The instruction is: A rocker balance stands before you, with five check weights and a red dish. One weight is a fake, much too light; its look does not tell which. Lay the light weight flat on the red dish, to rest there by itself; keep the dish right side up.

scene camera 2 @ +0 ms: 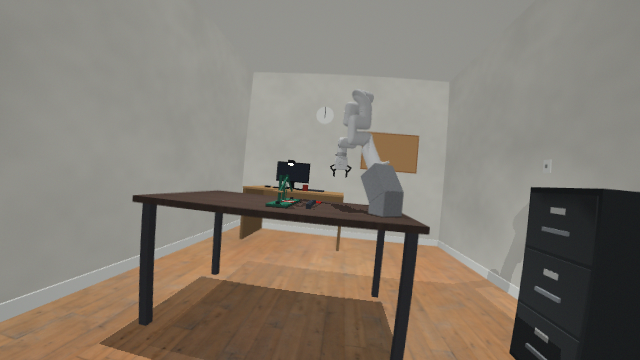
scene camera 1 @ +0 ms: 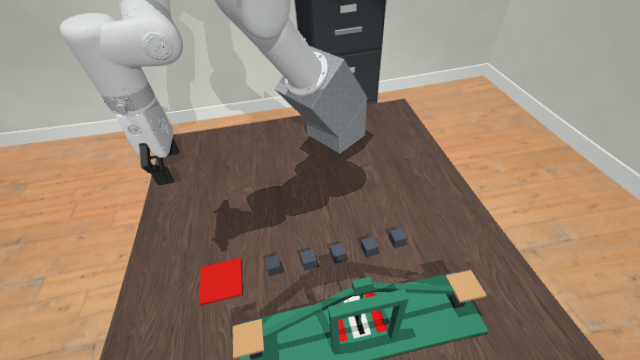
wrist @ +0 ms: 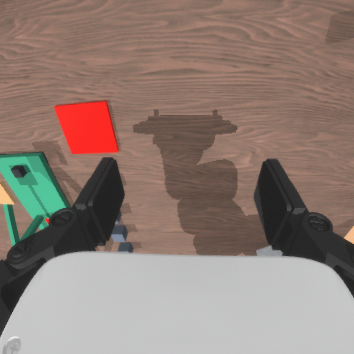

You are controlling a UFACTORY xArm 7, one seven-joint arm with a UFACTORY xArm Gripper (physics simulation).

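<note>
Several look-alike dark grey cube weights stand in a row on the table; part of the row shows past a finger in the wrist view. The flat red dish lies bare at the row's left end. The green rocker balance stands in front of the row. Its tan left pan and right pan are empty, and its black pointer is over the white stripe. My gripper is open and empty, high above the table.
The arm's grey base block stands at the far end of the dark wooden table. A black filing cabinet stands on the floor behind that end. A desk with a monitor is at the room's far wall.
</note>
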